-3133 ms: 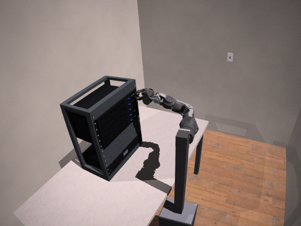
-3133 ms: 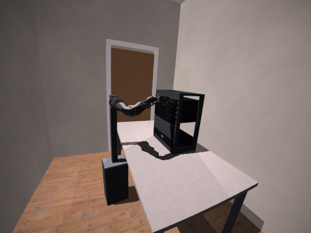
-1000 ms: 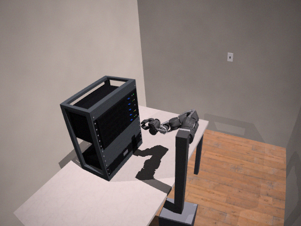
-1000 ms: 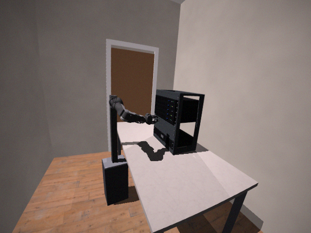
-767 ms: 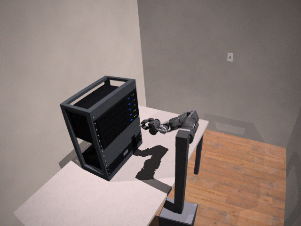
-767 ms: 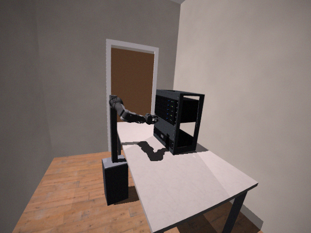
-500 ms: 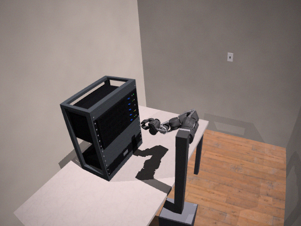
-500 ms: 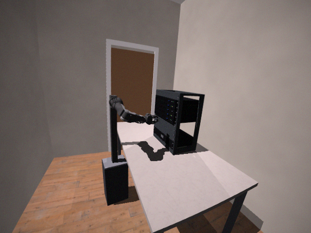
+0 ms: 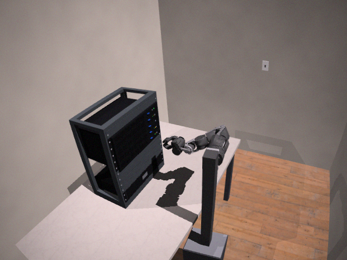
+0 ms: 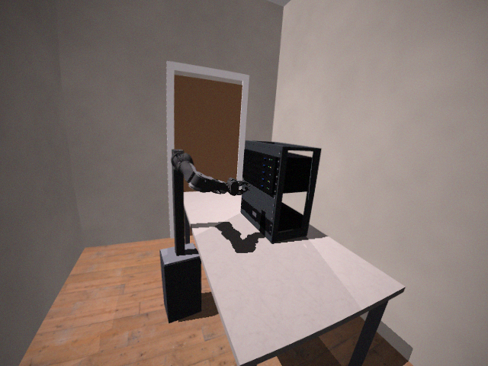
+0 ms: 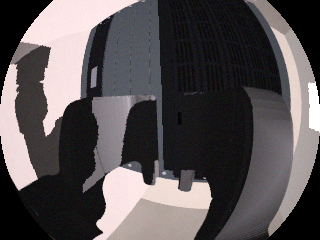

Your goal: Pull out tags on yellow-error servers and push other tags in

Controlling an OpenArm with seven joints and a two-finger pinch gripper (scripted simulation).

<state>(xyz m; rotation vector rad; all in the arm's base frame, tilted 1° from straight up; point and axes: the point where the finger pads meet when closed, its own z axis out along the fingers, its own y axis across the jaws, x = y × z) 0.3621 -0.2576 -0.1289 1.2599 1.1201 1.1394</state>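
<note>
The white information tag is 14 cm ahead of my hand and 2 cm to the right of it.
</note>
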